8 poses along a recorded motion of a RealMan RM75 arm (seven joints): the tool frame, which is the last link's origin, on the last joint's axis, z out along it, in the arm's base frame.
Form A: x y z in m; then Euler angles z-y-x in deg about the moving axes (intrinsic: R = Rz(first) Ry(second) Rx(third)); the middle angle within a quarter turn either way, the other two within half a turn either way.
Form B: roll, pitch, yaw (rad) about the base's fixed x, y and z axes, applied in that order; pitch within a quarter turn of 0, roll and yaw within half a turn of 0; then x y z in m. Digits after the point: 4 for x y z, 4 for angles.
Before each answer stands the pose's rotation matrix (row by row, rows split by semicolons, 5 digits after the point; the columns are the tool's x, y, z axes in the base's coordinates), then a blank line. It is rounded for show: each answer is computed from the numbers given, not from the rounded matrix.
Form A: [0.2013 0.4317 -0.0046 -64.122 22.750 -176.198]
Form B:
0.40250 -0.90894 -0.10875; -0.82973 -0.41242 0.37611; -0.38671 -0.06115 -0.92017

[-3.0752 0.3971 -1.1191 0.2013 0.4317 -0.0046]
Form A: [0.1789 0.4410 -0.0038 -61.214 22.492 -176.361]
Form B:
0.44491 -0.88635 -0.12822; -0.80976 -0.45929 0.36517; -0.38255 -0.05864 -0.92207

[-3.0781 0.3926 -1.0684 0.1789 0.4410 -0.0038]
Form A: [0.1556 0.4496 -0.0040 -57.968 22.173 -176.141]
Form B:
0.49117 -0.85930 -0.14266; -0.78506 -0.50766 0.35492; -0.37740 -0.06232 -0.92395

[-3.0742 0.3870 -1.0117 0.1556 0.4496 -0.0040]
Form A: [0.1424 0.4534 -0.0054 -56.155 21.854 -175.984]
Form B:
0.51692 -0.84303 -0.14864; -0.77086 -0.53393 0.34741; -0.37224 -0.06500 -0.92586

[-3.0715 0.3814 -0.9801 0.1424 0.4534 -0.0054]
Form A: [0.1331 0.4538 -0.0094 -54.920 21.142 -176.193]
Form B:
0.53603 -0.83031 -0.15250; -0.76327 -0.55385 0.33267; -0.36068 -0.06193 -0.93063

[-3.0751 0.3690 -0.9585 0.1331 0.4538 -0.0094]
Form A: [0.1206 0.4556 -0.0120 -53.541 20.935 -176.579]
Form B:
0.55502 -0.81552 -0.16396; -0.75119 -0.57604 0.32232; -0.35731 -0.05573 -0.93232

[-3.0819 0.3654 -0.9345 0.1206 0.4556 -0.0120]
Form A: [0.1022 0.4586 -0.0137 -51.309 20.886 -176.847]
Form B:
0.58404 -0.79160 -0.17959; -0.72924 -0.60887 0.31223; -0.35651 -0.05139 -0.93288

[-3.0866 0.3645 -0.8955 0.1022 0.4586 -0.0137]
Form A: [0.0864 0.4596 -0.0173 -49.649 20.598 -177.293]
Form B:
0.60608 -0.77200 -0.19154; -0.71337 -0.63408 0.29839; -0.35181 -0.04421 -0.93503

[-3.0943 0.3595 -0.8665 0.0864 0.4596 -0.0173]
